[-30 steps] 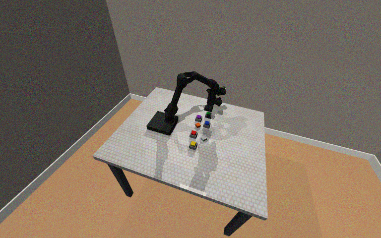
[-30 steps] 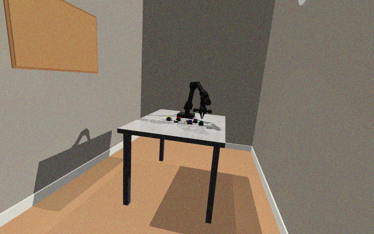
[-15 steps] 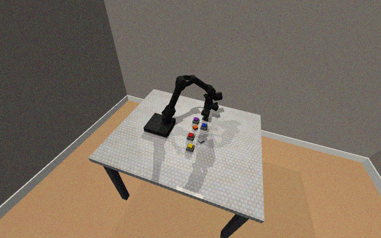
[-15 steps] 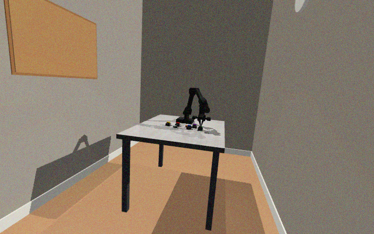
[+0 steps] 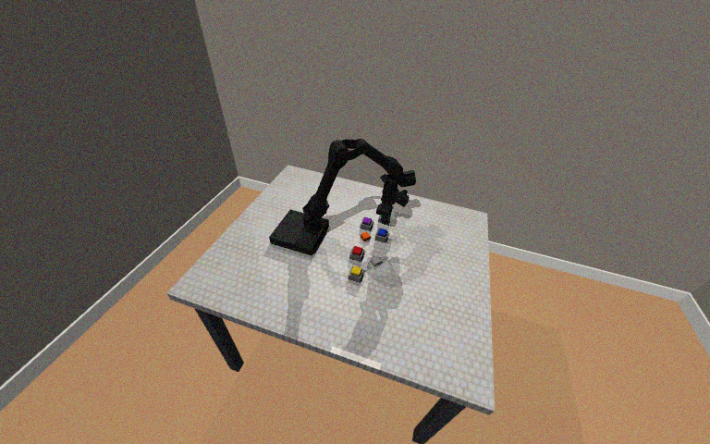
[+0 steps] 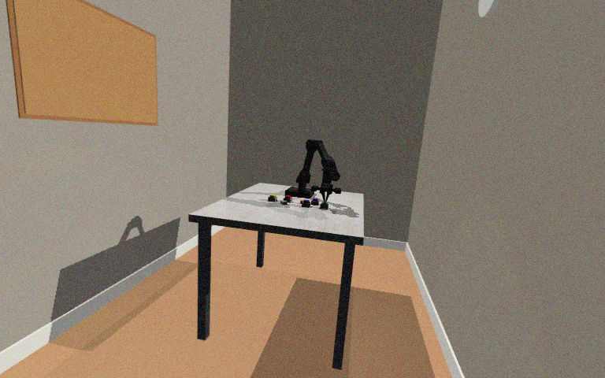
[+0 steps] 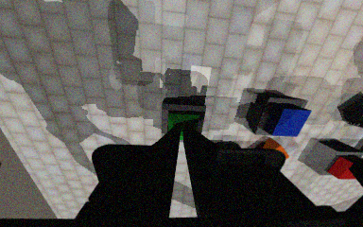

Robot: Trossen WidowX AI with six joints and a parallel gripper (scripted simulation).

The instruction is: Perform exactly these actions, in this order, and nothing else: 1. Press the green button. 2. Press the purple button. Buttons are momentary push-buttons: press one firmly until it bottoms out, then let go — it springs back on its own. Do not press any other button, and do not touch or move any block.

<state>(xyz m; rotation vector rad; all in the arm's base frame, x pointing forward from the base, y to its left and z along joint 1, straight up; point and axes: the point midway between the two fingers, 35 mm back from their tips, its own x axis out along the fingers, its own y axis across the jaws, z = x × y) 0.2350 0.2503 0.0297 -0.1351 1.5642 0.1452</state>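
Right now my gripper tip is 10 mm above the green button. From my gripper tip the other things lie so: small orange block: 20 mm behind, 150 mm to the right, 20 mm below; blue button: 30 mm ahead, 110 mm to the right; purple button: 50 mm behind, 80 mm to the right.
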